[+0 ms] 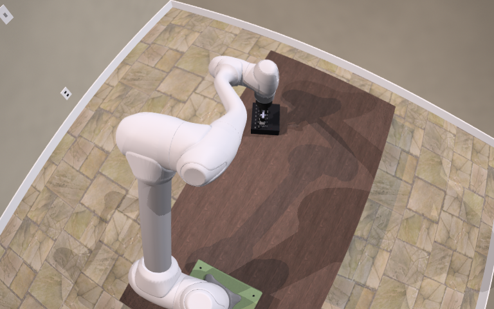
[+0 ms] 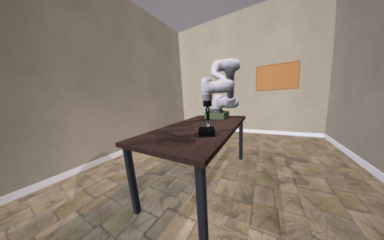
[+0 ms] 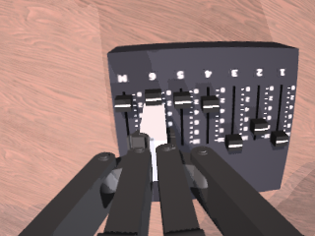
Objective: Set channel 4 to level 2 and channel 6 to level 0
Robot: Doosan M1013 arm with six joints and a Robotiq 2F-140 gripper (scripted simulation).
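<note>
The channel 6 fader cap is 10 mm behind my hand, 20 mm to the left of it and 30 mm below it. The rest, counted from my hand: channel 4 fader cap 30 mm ahead, 30 mm to the left, 30 mm below; then channel 5 fader cap 10 mm ahead, 20 mm to the left, 30 mm below.
</note>
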